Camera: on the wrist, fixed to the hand. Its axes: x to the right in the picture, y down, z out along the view.
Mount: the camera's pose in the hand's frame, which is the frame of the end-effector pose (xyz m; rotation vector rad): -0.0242 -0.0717 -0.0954 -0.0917 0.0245 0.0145
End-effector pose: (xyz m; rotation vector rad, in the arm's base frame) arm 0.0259 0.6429 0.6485 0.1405 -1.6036 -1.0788
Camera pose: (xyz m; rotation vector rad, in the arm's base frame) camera 0.0819 0.5632 0.5755 0.0805 -1.5282 -1.1332
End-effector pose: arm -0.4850 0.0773 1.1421 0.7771 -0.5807 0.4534
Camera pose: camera -0.4318 0.1001 1.0350 0.6794 -0.5807 0.4460
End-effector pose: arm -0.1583 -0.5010 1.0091 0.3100 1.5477 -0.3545
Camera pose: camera -0.2745 -0.5265 1.0350 0.2546 1.5799 -0.2684
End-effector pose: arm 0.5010 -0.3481 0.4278 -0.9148 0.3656 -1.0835
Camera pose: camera 0.3841 -0.3820 0.4234 -0.9794 0.4445 -1.0724
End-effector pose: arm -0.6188 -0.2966 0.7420 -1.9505 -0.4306 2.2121
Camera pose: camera -0.5262 -0.2259 0.7773 -2.0301 -0.5249 2.2119
